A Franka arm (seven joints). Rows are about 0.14 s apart.
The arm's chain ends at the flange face. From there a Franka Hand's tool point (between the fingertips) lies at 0.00 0.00 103.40 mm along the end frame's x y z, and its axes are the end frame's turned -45 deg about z.
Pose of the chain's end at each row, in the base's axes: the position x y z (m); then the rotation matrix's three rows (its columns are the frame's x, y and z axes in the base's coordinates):
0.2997, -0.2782, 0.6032; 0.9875, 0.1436, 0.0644; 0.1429, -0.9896, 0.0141; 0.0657, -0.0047, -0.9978
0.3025, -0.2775, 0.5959; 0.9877, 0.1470, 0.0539; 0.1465, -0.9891, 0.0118; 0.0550, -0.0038, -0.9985
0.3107, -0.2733, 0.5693; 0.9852, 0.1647, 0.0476; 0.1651, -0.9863, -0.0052; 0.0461, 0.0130, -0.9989
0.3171, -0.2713, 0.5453; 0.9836, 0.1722, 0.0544; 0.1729, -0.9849, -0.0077; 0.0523, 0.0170, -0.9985
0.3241, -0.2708, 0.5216; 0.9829, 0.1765, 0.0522; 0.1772, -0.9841, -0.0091; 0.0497, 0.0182, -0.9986
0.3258, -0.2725, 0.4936; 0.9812, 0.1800, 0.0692; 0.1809, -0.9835, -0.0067; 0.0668, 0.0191, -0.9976
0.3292, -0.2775, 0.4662; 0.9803, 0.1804, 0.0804; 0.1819, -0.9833, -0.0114; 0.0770, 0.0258, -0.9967
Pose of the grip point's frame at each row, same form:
0.3064, -0.2767, 0.5000; 0.5967, 0.7998, 0.0644; 0.8008, -0.5987, 0.0141; 0.0498, 0.0431, -0.9978
0.3081, -0.2763, 0.4927; 0.5945, 0.8024, 0.0539; 0.8030, -0.5958, 0.0118; 0.0416, 0.0362, -0.9985
0.3156, -0.2738, 0.4660; 0.5802, 0.8131, 0.0476; 0.8142, -0.5807, -0.0052; 0.0234, 0.0418, -0.9989
0.3227, -0.2721, 0.4421; 0.5737, 0.8173, 0.0544; 0.8187, -0.5742, -0.0077; 0.0250, 0.0490, -0.9985
0.3295, -0.2717, 0.4183; 0.5702, 0.8198, 0.0522; 0.8212, -0.5706, -0.0091; 0.0223, 0.0480, -0.9986
0.3330, -0.2732, 0.3904; 0.5665, 0.8211, 0.0692; 0.8234, -0.5675, -0.0067; 0.0337, 0.0607, -0.9976
0.3375, -0.2787, 0.3631; 0.5656, 0.8207, 0.0804; 0.8239, -0.5667, -0.0114; 0.0362, 0.0727, -0.9967

